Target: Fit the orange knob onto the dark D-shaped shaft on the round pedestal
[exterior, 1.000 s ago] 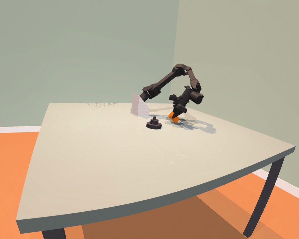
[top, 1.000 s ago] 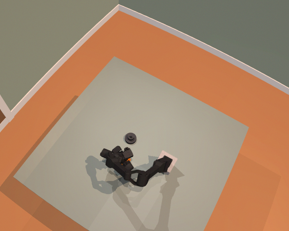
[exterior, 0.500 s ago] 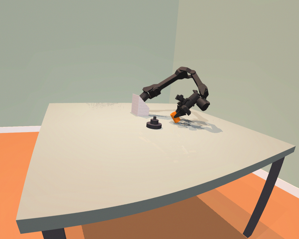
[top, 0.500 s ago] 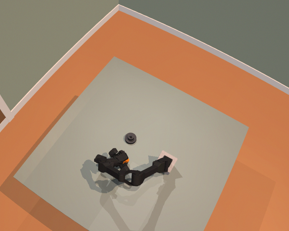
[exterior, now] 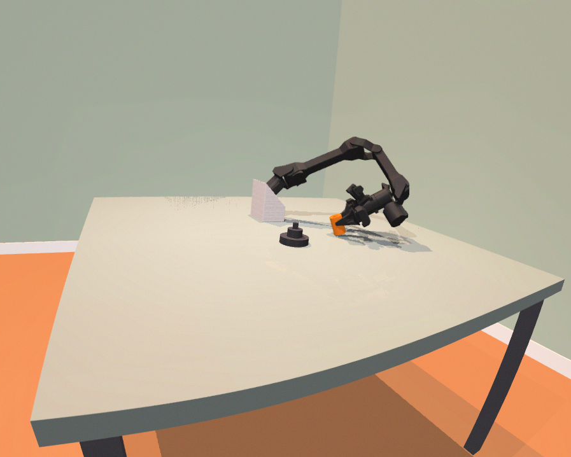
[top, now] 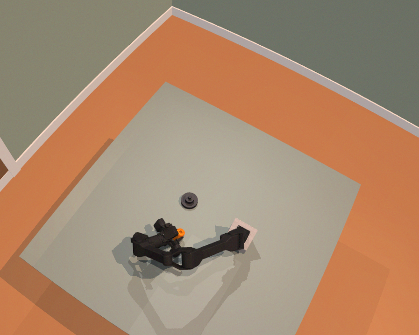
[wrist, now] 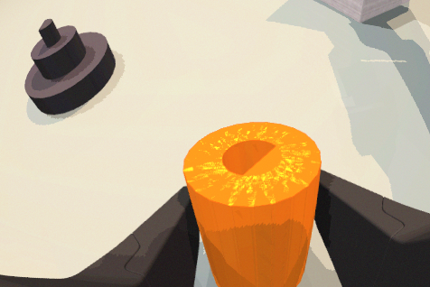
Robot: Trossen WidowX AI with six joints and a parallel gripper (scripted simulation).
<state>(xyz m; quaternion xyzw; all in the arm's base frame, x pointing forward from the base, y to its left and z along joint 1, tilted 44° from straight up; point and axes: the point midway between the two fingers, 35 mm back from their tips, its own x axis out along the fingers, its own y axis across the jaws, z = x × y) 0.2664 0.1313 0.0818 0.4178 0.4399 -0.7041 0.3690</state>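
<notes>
My gripper tip is now 1 cm short of the orange knob and 1 cm to the right of it. The rest, counted from my gripper tip: dark pedestal 6 cm ahead, 18 cm to the right, 1 cm below.
</notes>
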